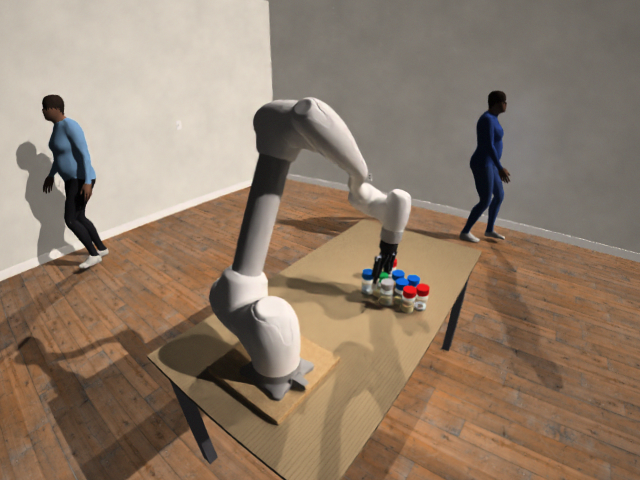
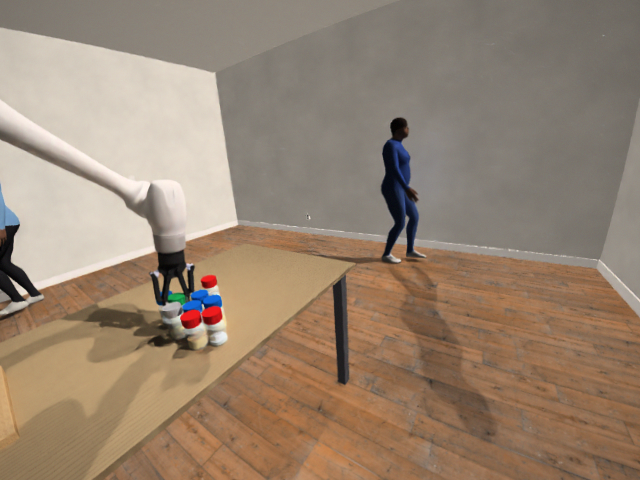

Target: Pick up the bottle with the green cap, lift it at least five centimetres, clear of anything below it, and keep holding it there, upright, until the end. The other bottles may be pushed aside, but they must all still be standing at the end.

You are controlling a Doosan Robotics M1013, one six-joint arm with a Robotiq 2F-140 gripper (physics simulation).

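Pixels of known places: gripper, fingertip midpoint: (image 1: 378, 287); arm's base at its link origin: (image 1: 277, 370).
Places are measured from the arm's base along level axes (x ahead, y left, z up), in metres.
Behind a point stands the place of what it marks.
Observation:
The green-capped bottle (image 1: 384, 276) {x 0.602, y -0.065, z 0.082 m} (image 2: 176, 298) {x 0.607, y -0.064, z 0.082 m} stands upright among the other bottles; its body is largely hidden by the grey-capped bottle (image 1: 386, 291) {x 0.556, y -0.102, z 0.046 m} (image 2: 172, 320) {x 0.559, y -0.111, z 0.044 m} in front of it. My gripper (image 1: 383, 279) {x 0.608, y -0.036, z 0.011 m} (image 2: 176, 300) points down over the group and is shut on the green-capped bottle, with one finger on each side of it. The bottle's cap is about level with the neighbouring caps. The bottle's base and the lower finger parts are hidden.
A blue-capped bottle (image 1: 367, 281) {x 0.578, y 0.003, z 0.044 m} stands close on the left. Several blue-capped and red-capped bottles, among them a red-capped one (image 1: 408, 298) {x 0.561, y -0.201, z 0.048 m} (image 2: 191, 330) {x 0.565, y -0.212, z 0.043 m}, stand upright to the right on the table (image 1: 320, 310) {x 0.364, y 0.100, z -0.026 m} (image 2: 279, 289) {x 0.956, y -0.183, z -0.026 m}. Two people stand beyond the table.

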